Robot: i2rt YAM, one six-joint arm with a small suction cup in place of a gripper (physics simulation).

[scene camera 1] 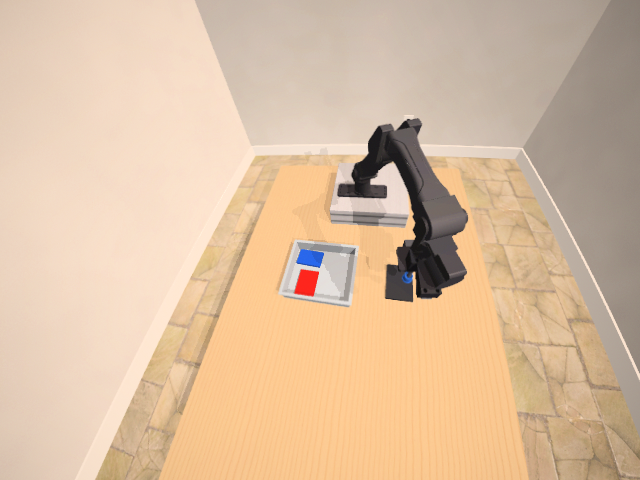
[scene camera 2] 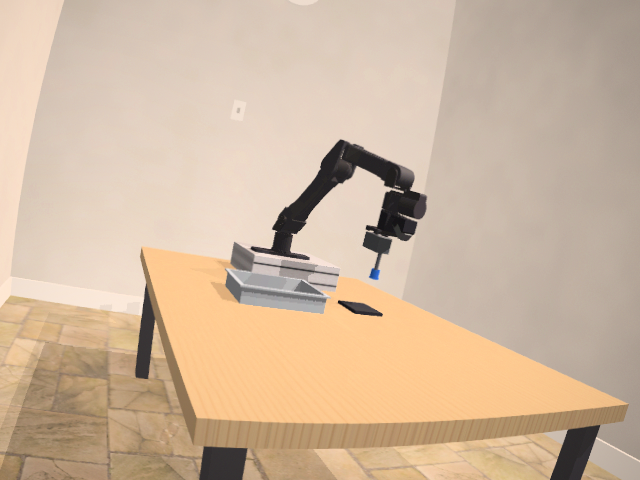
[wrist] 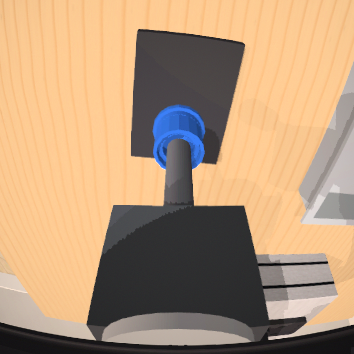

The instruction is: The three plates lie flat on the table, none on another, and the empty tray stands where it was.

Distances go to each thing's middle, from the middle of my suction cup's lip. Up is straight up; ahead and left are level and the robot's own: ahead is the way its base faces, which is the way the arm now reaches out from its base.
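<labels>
Black plate (scene camera 1: 396,289): 10 mm to the right of my suction cup, 30 mm behind, 110 mm below. Grey tray (scene camera 1: 335,284): my suction cup 30 mm past it, 90 mm above it, 280 mm to the left of it.
</labels>
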